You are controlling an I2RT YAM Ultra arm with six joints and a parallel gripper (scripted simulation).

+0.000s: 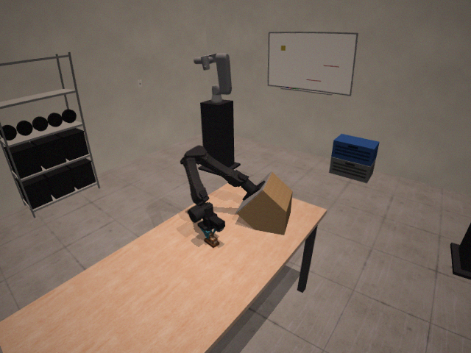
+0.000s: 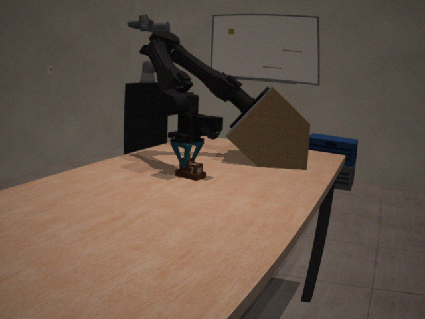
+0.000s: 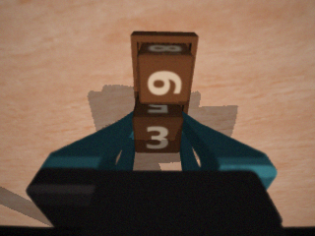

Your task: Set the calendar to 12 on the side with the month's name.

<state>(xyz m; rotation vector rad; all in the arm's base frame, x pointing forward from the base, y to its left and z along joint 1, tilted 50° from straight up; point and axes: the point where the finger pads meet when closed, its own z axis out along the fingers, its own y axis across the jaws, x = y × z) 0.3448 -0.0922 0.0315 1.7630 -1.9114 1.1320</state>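
My gripper is now 1 cm short of the dark brown calendar tray, 2 cm to the right of it and 3 cm above it. Round my hand: cube 1 cm ahead, 3 cm to the left, 1 cm below.
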